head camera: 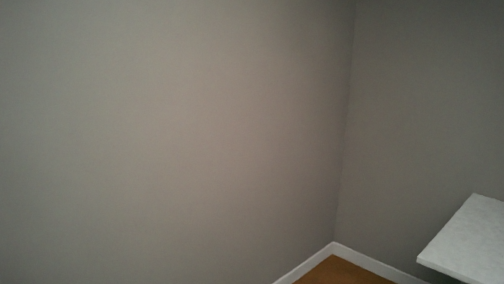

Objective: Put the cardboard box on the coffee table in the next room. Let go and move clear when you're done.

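Frame: origin at the robot's base, x ahead, y left, z up, level; centimetres.
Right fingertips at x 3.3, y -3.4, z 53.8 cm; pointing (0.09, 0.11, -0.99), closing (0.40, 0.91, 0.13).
Observation:
A point is followed by its place in that frame.
The cardboard box does not show in the head camera view. The coffee table cannot be made out for certain; part of a white, flat-topped surface [470,240] @(x 60.3, y 133.2, z 72.0 cm) shows at the lower right, and I cannot tell what furniture it belongs to. Neither of my grippers shows in this view.
A plain grey wall [175,140] @(x -54.8, y 139.8, z 106.8 cm) fills the left and middle. It meets a second grey wall [420,125] @(x 61.2, y 202.5, z 99.9 cm) at a corner right of the middle. A white baseboard [370,258] @(x 48.3, y 212.8, z 8.9 cm) runs along the foot of the walls, above a brown floor [335,272] @(x 26.1, y 209.5, z 0.0 cm).

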